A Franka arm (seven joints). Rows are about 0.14 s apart.
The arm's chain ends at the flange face. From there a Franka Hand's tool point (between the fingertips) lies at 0.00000 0.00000 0.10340 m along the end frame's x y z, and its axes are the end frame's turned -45 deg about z.
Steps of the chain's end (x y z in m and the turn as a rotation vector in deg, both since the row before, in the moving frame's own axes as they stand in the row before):
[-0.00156 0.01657 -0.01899 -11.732 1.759 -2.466]
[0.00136 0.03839 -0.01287 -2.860 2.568 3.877]
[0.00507 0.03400 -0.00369 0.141 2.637 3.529]
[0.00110 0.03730 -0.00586 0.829 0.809 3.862]
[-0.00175 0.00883 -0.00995 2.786 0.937 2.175]
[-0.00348 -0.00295 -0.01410 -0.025 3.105 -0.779]
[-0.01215 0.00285 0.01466 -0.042 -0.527 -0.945]
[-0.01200 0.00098 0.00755 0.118 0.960 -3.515]
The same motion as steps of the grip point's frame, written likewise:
[-0.02508 0.02797 -0.02120 -9.540 -7.052 -2.466]
[-0.02679 0.03501 -0.01310 -3.838 -0.206 3.877]
[-0.01701 0.03092 -0.00380 -1.765 1.964 3.529]
[-0.02351 0.02720 -0.00588 0.014 1.158 3.862]
[-0.00269 0.00274 -0.01009 1.307 2.633 2.175]
[0.00358 -0.00058 -0.01425 -2.213 2.178 -0.779]
[-0.01134 -0.00719 0.01466 0.343 -0.402 -0.945]
[-0.00777 -0.00676 0.00754 -0.595 0.762 -3.515]

